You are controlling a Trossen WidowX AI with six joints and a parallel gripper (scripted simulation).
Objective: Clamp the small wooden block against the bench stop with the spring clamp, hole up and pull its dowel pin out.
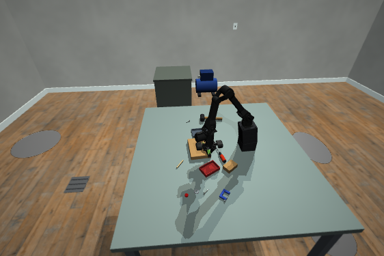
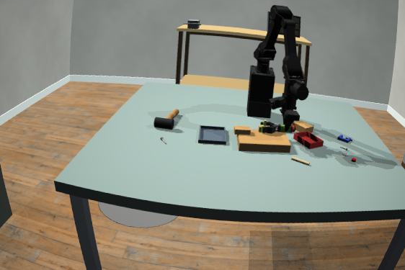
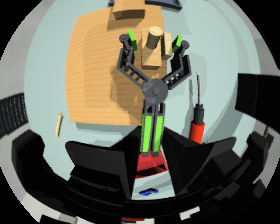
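Right now the dowel pin is 90 mm to the right of my hand and 30 mm below it. From my hand the other things lie so: spare wooden block: 120 mm to the left, 120 mm behind, 60 mm below; red tray: 110 mm to the left, 70 mm below, 20 mm ahead; wooden board: 100 mm to the right, 60 mm below, 50 mm ahead.
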